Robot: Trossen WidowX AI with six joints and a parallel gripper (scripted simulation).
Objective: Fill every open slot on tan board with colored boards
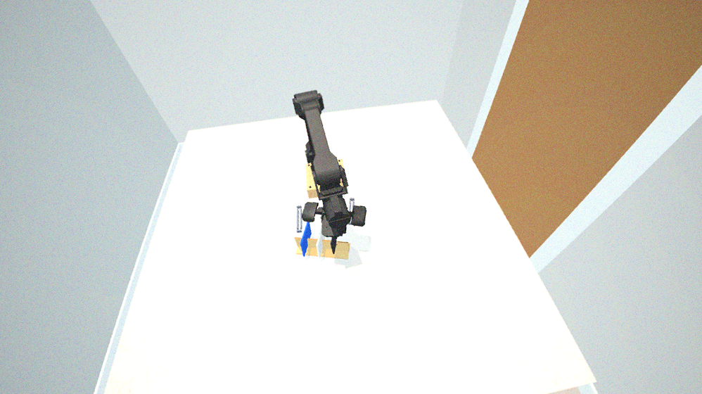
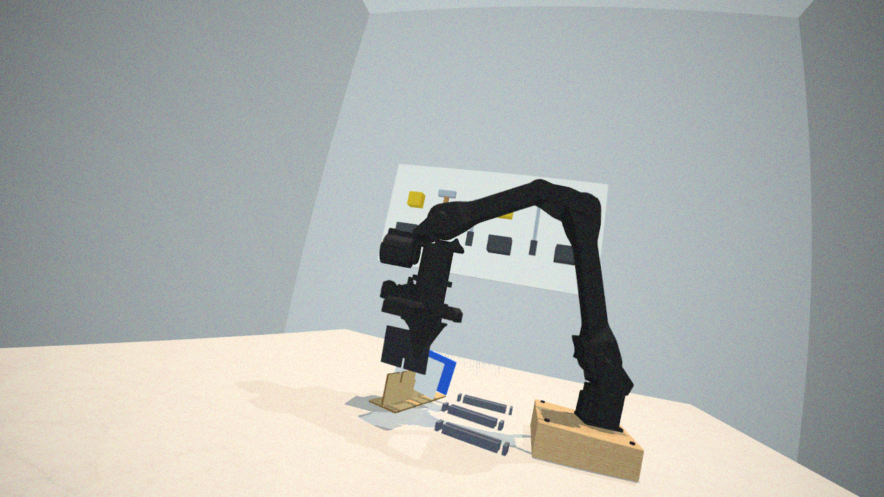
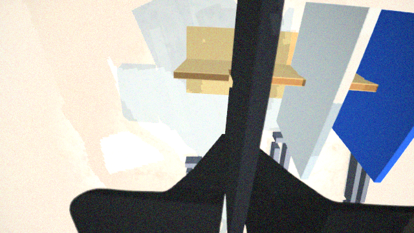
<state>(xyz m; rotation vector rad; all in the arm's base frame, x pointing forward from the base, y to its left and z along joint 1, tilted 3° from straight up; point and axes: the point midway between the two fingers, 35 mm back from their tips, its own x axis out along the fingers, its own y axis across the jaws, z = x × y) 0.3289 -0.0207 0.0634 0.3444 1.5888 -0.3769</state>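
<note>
The tan board is 70 mm below my gripper tip and 60 mm to the right of it. Round my gripper tip: blue board: 100 mm to the right, 40 mm below, 20 mm behind; black board: 30 mm ahead, 10 mm to the right.
</note>
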